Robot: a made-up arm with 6 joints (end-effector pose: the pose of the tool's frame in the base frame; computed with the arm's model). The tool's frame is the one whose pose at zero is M.
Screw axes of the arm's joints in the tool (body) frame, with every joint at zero. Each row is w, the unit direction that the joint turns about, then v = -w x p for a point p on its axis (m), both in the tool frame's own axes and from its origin. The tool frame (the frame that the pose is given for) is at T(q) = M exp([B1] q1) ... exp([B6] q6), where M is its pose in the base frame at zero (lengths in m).
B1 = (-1, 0, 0, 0.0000, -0.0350, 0.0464)
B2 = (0, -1, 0, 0.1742, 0.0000, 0.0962)
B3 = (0, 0, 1, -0.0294, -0.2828, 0.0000)
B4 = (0, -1, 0, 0.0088, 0.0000, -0.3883)
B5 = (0, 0, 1, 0.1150, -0.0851, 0.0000)
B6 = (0, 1, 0, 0.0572, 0.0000, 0.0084)
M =
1 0 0 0.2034
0 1 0 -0.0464
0 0 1 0.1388
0 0 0 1
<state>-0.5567 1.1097 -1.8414 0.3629 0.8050 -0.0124</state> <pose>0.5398 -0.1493 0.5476 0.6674 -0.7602 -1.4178</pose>
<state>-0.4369 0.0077 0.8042 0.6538 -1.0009 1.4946</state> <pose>0.2874 0.0051 -0.1738 0.9190 0.9972 0.4538</pose>
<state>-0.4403 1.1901 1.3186 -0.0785 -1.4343 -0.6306</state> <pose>0.2744 -0.3591 0.1559 0.2644 -1.7328 -0.5444</pose>
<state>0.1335 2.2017 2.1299 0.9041 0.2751 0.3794</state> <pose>0.2126 -0.0647 0.9181 2.1474 1.1461 -1.8039</pose>
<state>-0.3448 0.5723 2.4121 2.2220 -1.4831 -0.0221</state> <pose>0.3400 0.1090 -0.1095 2.1298 0.3239 1.1596</pose>
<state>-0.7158 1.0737 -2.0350 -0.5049 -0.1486 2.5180</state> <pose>0.4351 -0.2631 0.6882 -2.5072 -0.7384 -1.5368</pose>
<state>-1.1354 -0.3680 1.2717 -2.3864 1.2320 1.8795</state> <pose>0.4476 0.0258 0.3179 1.5231 -0.7083 -1.1378</pose>
